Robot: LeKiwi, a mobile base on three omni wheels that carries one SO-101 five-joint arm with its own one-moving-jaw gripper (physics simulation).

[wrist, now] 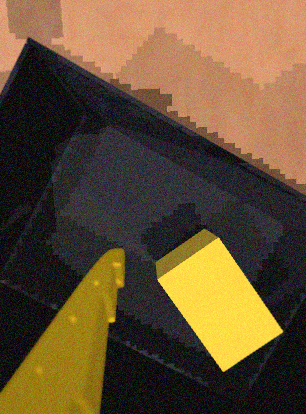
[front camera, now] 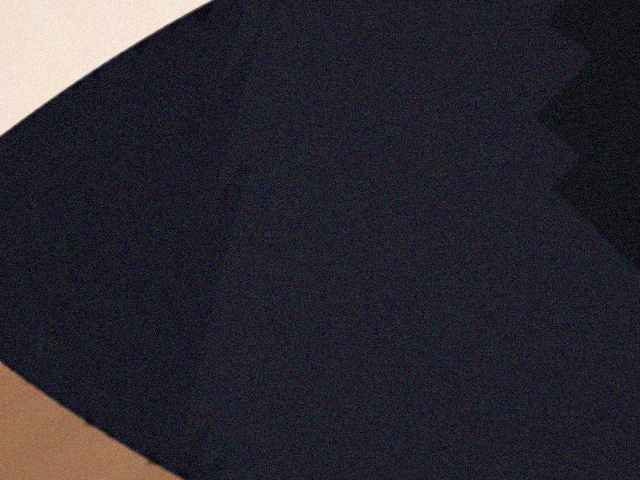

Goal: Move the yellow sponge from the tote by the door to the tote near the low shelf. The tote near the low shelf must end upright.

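Frame: origin at the arm's base, x right, y up, z back, level; centimetres.
Where they show: hand, its tool point: (wrist: 123,262).
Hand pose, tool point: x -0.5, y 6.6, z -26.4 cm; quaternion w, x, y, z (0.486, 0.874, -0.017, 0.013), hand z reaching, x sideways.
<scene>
Each offset is from my tool point to the centre of the thing. Level surfaces: height alone.
The yellow sponge @[dx +6.4, dy -13.0, dz +7.9 cm] (wrist: 220,302) lies inside a dark tote in the wrist view, to the right of the notched yellow jaw and apart from it. My gripper (wrist: 215,249) is open and empty, over the tote; its moving jaw is out of the picture. The dark tote @[dx +2.3, dy -10.5, dz +5.6 cm] (wrist: 165,117) shows its far rim running from upper left to the right edge, and its near side is lost in shadow. In the front view, a dark tote wall (front camera: 387,258) stands very close and fills most of the picture. Which tote this is, I cannot tell. The sponge does not show in the front view.
Orange-brown floor @[dy -15.5 cm] (wrist: 240,45) (front camera: 51,434) lies beyond the tote's far rim in the wrist view and at the lower left of the front view. A pale background (front camera: 62,41) shows at the front view's upper left. The close tote wall blocks the front view.
</scene>
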